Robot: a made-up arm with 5 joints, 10 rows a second.
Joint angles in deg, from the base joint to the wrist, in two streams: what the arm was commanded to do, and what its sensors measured. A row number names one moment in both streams.
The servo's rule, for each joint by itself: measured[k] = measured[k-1] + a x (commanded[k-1-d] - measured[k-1]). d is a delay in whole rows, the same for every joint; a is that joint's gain. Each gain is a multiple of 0.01, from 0.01 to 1. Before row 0 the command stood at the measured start. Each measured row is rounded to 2 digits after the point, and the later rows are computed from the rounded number. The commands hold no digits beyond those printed.
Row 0, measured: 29.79, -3.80, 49.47, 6.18, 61.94
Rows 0 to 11, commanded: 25.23, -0.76, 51.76, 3.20, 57.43; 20.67, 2.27, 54.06, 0.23, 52.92; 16.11, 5.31, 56.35, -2.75, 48.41; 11.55, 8.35, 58.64, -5.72, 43.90; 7.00, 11.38, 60.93, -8.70, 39.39; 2.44, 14.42, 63.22, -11.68, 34.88; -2.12, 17.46, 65.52, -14.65, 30.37; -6.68, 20.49, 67.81, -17.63, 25.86; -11.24, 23.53, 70.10, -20.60, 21.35; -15.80, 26.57, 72.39, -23.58, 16.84; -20.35, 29.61, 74.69, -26.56, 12.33; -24.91, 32.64, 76.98, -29.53, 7.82
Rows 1 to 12, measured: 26.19, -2.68, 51.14, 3.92, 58.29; 21.83, -0.85, 53.27, 1.12, 53.94; 17.31, 1.43, 55.52, -1.82, 49.46; 12.76, 3.99, 57.80, -4.78, 44.96; 8.21, 6.72, 60.08, -7.76, 40.45; 3.65, 9.57, 62.37, -10.74, 35.94; -0.91, 12.49, 64.67, -13.71, 31.43; -5.47, 15.45, 66.96, -16.69, 26.92; -10.03, 18.44, 69.25, -19.66, 22.41; -14.59, 21.45, 71.54, -22.64, 17.90; -19.14, 24.47, 73.84, -25.62, 13.39; -23.70, 27.49, 76.13, -28.59, 8.88
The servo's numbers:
d 0
a 0.79 0.37 0.73 0.76 0.81

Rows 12 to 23, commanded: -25.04, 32.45, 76.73, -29.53, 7.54; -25.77, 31.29, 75.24, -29.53, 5.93; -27.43, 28.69, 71.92, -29.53, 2.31; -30.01, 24.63, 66.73, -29.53, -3.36; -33.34, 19.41, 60.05, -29.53, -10.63; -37.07, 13.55, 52.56, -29.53, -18.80; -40.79, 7.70, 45.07, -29.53, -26.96; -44.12, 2.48, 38.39, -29.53, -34.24; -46.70, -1.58, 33.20, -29.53, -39.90; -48.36, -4.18, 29.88, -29.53, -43.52; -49.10, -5.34, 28.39, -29.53, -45.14; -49.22, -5.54, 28.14, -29.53, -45.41
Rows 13 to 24, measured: -24.76, 29.33, 76.57, -29.30, 7.79; -25.56, 30.06, 75.60, -29.47, 6.28; -27.04, 29.55, 72.91, -29.52, 3.06; -29.39, 27.73, 68.40, -29.53, -2.14; -32.51, 24.65, 62.30, -29.53, -9.02; -36.11, 20.54, 55.19, -29.53, -16.94; -39.81, 15.79, 47.80, -29.53, -25.06; -43.21, 10.87, 40.93, -29.53, -32.50; -45.97, 6.26, 35.29, -29.53, -38.49; -47.86, 2.40, 31.34, -29.53, -42.56; -48.84, -0.46, 29.19, -29.53, -44.65; -49.14, -2.34, 28.42, -29.53, -45.27
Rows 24 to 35, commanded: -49.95, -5.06, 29.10, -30.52, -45.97; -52.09, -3.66, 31.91, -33.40, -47.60; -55.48, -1.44, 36.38, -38.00, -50.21; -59.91, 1.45, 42.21, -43.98, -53.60; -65.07, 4.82, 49.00, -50.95, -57.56; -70.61, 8.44, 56.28, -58.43, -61.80; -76.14, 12.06, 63.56, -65.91, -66.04; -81.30, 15.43, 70.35, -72.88, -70.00; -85.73, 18.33, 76.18, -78.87, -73.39; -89.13, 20.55, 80.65, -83.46, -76.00; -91.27, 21.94, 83.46, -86.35, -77.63; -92.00, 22.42, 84.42, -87.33, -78.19
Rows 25 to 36, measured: -49.78, -3.35, 28.92, -30.28, -45.84; -51.60, -3.46, 31.10, -32.65, -47.27; -54.67, -2.71, 34.95, -36.72, -49.65; -58.81, -1.17, 40.25, -42.24, -52.85; -63.76, 1.05, 46.64, -48.86, -56.67; -69.17, 3.78, 53.68, -56.13, -60.83; -74.68, 6.84, 60.89, -63.56, -65.05; -79.91, 10.02, 67.80, -70.64, -69.06; -84.51, 13.09, 73.92, -76.89, -72.57; -88.16, 15.85, 78.83, -81.88, -75.35; -90.62, 18.10, 82.21, -85.28, -77.20; -91.71, 19.70, 83.82, -86.84, -78.00
